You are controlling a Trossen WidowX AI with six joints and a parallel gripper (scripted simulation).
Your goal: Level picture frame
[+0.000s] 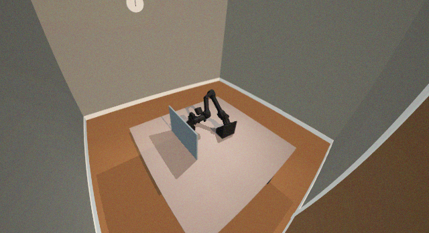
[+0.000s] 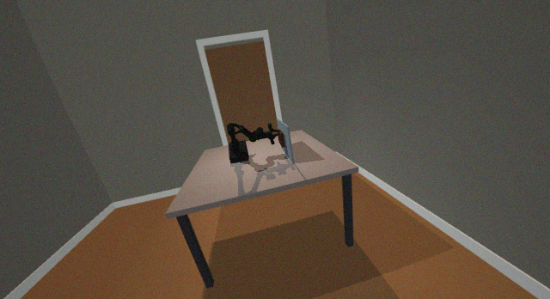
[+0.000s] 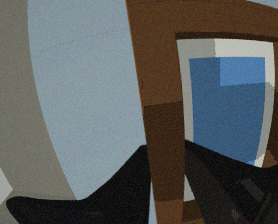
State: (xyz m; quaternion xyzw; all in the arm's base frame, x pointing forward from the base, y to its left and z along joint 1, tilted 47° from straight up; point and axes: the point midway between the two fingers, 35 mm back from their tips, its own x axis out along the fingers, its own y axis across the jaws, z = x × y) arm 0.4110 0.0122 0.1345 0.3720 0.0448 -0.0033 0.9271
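Now: gripper tip 50 mm above the picture frame. Round my gripper tip: wall panel: 70 mm below, 20 mm ahead.
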